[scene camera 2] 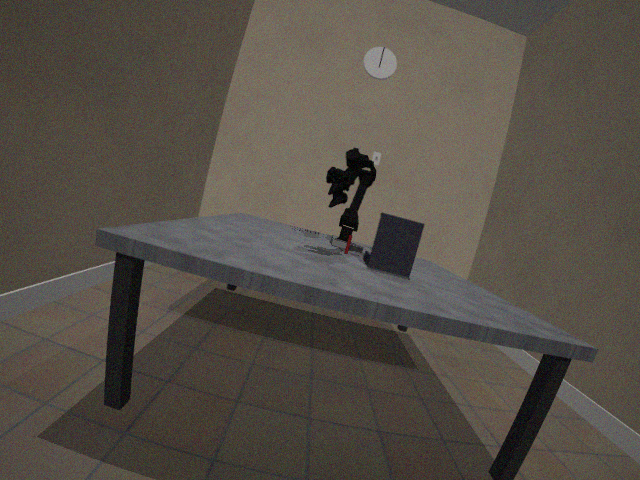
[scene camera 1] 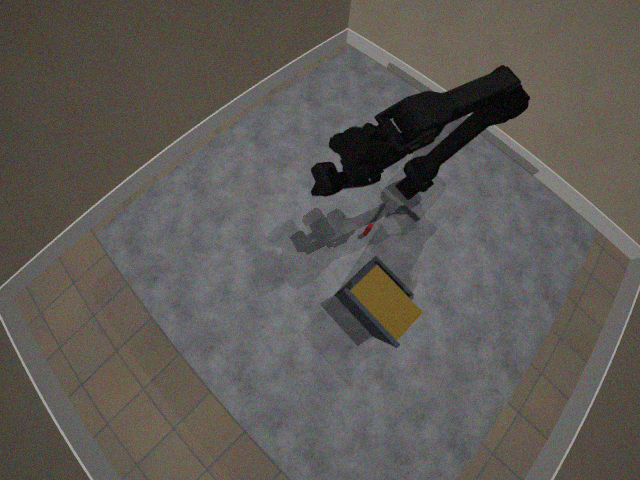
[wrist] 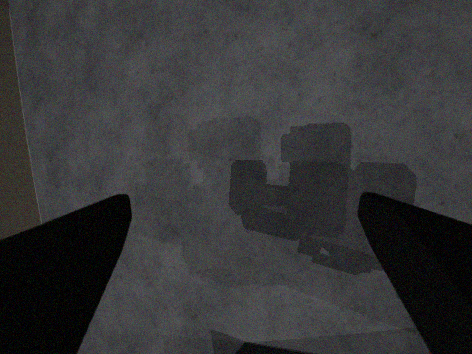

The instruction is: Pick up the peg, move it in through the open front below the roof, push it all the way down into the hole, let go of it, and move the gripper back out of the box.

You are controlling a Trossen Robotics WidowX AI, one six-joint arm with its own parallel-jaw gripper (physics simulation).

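Pixels of known places: gripper, fingertip midpoint: (scene camera 2: 329,201) (wrist: 246,204); arm's base, link origin: (scene camera 2: 343,240) (scene camera 1: 408,187).
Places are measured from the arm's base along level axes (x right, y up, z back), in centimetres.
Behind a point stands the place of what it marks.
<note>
The red peg (scene camera 1: 367,229) {x -3.0, y 2.3, z -21.7 cm} (scene camera 2: 348,243) {x -2.9, y 1.2, z -21.7 cm} stands about upright on the table, between the arm's base and the box. The box has a yellow roof (scene camera 1: 387,302) {x -19.7, y 16.9, z -34.8 cm} and dark blue-grey walls; a flat dark wall (scene camera 2: 395,245) {x -19.7, y 6.8, z -40.0 cm} faces scene camera 2. The hole and the inside of the box are hidden. My black gripper (scene camera 1: 343,187) (scene camera 2: 330,193) {x 8.9, y 16.4, z -28.9 cm} (wrist: 246,204) {x 8.9, y 16.4, z -28.9 cm} is open and empty, its fingers wide apart. It is high above the table, to the peg's upper left in scene camera 1. The peg and the box do not show in the wrist view.
The arm's base (scene camera 1: 413,188) {x -1.9, y 4.9, z -2.3 cm} (scene camera 2: 346,227) {x 0.3, y 6.6, z -2.1 cm} stands close to the peg, on the side away from the box. The grey table (scene camera 1: 248,330) {x -4.9, y -3.3, z -66.5 cm} (scene camera 2: 258,268) {x 14.4, y -3.3, z -84.0 cm} carries shadows of the arm and box. A table edge shows at the left of the wrist view.
</note>
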